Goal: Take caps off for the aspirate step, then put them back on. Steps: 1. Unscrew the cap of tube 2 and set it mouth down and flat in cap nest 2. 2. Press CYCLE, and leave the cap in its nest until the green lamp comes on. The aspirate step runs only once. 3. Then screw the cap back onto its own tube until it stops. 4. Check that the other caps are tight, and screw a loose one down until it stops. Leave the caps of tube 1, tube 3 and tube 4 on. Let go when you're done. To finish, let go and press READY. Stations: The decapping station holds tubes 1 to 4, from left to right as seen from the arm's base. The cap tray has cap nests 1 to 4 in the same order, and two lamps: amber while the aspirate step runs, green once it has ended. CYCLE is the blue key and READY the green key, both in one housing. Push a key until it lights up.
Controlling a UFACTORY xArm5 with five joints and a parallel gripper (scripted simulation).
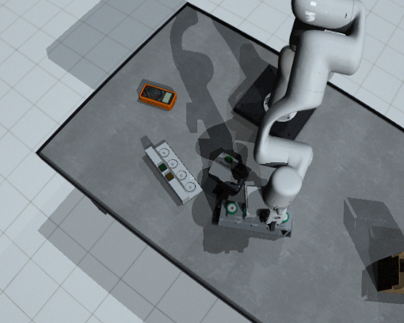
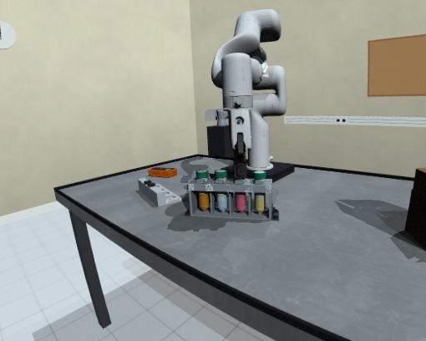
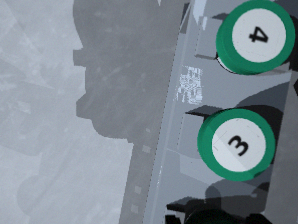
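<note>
The tube 2's threaded neck lies 20 mm below my hand. From my hand the other things lie so: key housing: 180 mm to the right, 80 mm below, 80 mm behind; green key: 200 mm to the right, 100 mm behind, 60 mm below; blue key: 160 mm to the right, 100 mm behind, 60 mm below.
</note>
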